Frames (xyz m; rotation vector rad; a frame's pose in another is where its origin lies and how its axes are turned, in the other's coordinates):
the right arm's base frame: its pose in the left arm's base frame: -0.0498 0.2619 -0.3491 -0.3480 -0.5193 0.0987
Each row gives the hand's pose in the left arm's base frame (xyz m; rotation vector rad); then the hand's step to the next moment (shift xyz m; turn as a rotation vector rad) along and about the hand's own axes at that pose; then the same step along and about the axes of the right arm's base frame.
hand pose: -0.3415 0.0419 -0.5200 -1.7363 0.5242 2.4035
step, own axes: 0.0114 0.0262 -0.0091 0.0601 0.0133 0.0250
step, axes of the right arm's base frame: -0.0120 -0.0241 -0.0133 -0.0636 0.0079 -0.0176
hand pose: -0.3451 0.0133 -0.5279 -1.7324 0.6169 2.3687
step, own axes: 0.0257 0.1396 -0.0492 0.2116 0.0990 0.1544
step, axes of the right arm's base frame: -0.0402 -0.1390 -0.0403 -0.2800 -0.0013 -0.0060
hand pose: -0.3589 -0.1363 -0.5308 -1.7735 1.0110 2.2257
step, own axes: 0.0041 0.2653 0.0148 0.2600 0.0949 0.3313
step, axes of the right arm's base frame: -0.1062 -0.2221 0.1001 -0.4148 0.0923 0.0759
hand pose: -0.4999 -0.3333 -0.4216 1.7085 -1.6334 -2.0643
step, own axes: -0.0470 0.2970 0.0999 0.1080 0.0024 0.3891
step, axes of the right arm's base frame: -0.0929 -0.1159 0.2799 -0.3043 0.2367 0.1203
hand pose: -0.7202 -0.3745 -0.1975 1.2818 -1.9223 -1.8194
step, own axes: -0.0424 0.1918 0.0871 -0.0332 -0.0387 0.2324
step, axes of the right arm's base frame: -0.0105 0.0032 0.2146 -0.1006 0.2076 0.0583
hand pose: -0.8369 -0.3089 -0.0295 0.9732 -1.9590 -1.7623
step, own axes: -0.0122 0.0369 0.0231 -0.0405 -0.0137 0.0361
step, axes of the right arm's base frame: 0.0064 0.0120 0.0431 0.0119 0.0546 0.0021
